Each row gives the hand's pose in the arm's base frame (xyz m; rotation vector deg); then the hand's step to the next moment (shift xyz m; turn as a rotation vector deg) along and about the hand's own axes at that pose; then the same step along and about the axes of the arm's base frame.
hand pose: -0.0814 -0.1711 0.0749 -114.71 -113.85 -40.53
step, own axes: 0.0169 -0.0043 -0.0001 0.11 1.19 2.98
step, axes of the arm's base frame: -0.0049 0.0149 0.0076 1.68 1.49 -2.30
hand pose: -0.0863 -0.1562 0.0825 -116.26 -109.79 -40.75
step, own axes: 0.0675 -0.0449 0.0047 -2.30 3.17 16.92
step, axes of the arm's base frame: -0.0428 0.0646 0.0244 5.98 6.27 -15.05
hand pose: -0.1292 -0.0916 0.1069 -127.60 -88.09 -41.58
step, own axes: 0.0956 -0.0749 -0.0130 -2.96 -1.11 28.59
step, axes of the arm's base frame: -0.0455 0.0925 0.0654 4.33 13.61 -24.97
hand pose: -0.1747 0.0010 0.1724 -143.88 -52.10 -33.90
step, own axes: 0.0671 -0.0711 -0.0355 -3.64 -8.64 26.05
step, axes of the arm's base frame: -0.0097 0.0660 0.0798 -1.83 17.33 -21.52
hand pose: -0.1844 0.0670 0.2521 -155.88 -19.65 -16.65
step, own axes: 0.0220 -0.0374 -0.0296 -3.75 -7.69 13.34
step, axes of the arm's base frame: 0.0060 0.0262 0.0451 -3.63 11.43 -10.36
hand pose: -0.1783 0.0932 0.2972 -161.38 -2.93 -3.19
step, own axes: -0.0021 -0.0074 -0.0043 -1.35 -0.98 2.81
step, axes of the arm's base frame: -0.0025 0.0056 0.0063 -1.30 1.79 -2.41
